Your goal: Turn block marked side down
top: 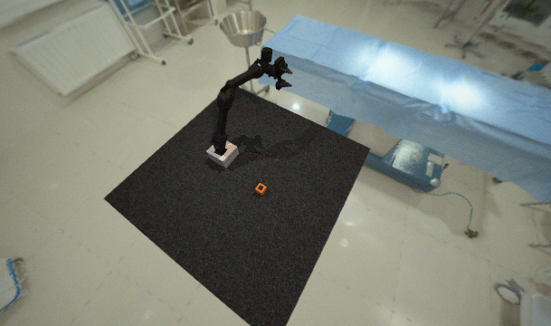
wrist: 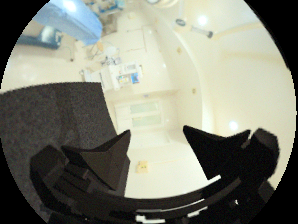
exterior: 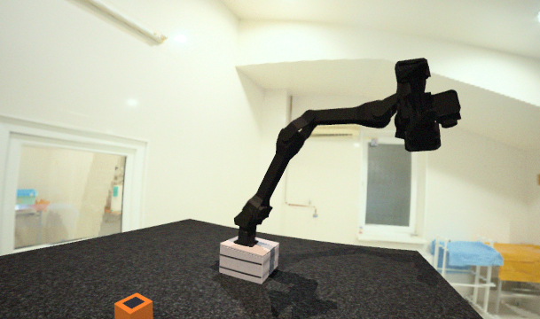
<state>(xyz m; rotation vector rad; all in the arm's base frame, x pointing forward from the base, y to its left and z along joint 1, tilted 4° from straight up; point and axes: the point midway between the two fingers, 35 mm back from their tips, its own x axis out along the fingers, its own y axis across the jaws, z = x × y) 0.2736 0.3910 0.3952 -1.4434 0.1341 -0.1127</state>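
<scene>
The orange block is 50 cm to the right of my gripper tip, 43 cm below it and 6 cm ahead of it.
</scene>
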